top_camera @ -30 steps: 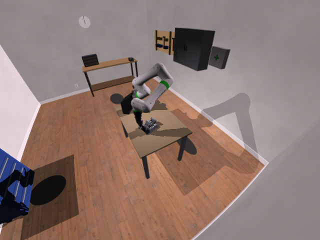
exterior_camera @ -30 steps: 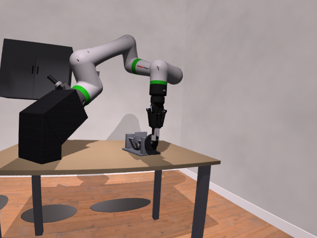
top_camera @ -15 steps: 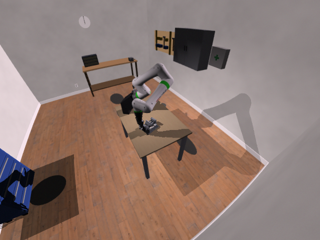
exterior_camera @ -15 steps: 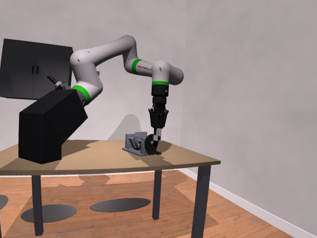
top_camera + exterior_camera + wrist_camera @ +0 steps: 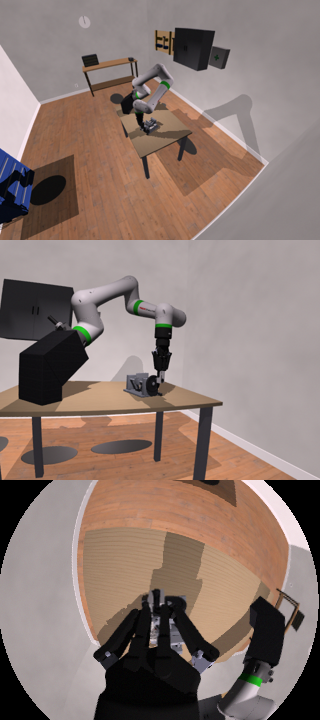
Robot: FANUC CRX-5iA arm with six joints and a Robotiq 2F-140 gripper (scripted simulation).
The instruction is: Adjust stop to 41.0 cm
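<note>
Now: the black handwheel 1 cm behind my hand, 1 cm to the left of it and 2 cm below it. From my hand the other things lie so: grey stop: 6 cm behind, 12 cm to the left, 3 cm below.
</note>
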